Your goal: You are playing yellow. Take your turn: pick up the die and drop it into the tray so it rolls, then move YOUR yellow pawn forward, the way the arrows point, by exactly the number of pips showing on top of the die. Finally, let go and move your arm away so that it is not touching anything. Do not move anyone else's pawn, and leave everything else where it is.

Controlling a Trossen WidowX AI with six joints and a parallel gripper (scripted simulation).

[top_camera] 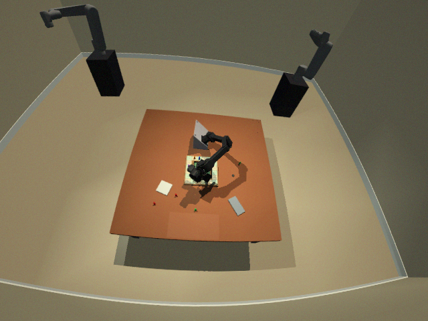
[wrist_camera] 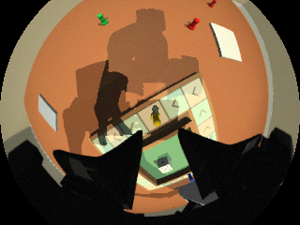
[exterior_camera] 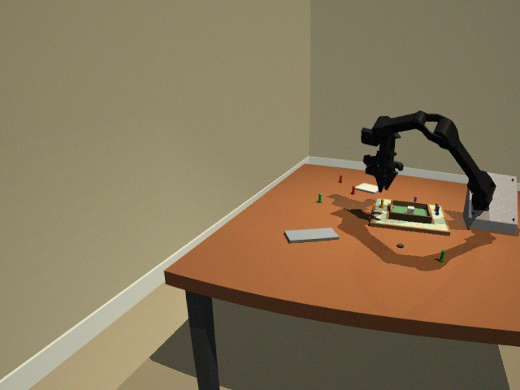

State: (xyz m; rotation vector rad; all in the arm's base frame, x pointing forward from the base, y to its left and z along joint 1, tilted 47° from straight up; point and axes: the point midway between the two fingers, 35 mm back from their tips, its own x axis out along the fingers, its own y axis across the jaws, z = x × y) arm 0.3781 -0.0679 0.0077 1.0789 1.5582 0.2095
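My gripper tip is 5 cm above the yellow pawn. Also, from my gripper tip: white die (11 cm behind, 5 cm below, 4 cm to the left); then purple pawn (14 cm behind, 8 cm to the right, 5 cm below); then green tray (11 cm behind, 7 cm below, 3 cm to the left).
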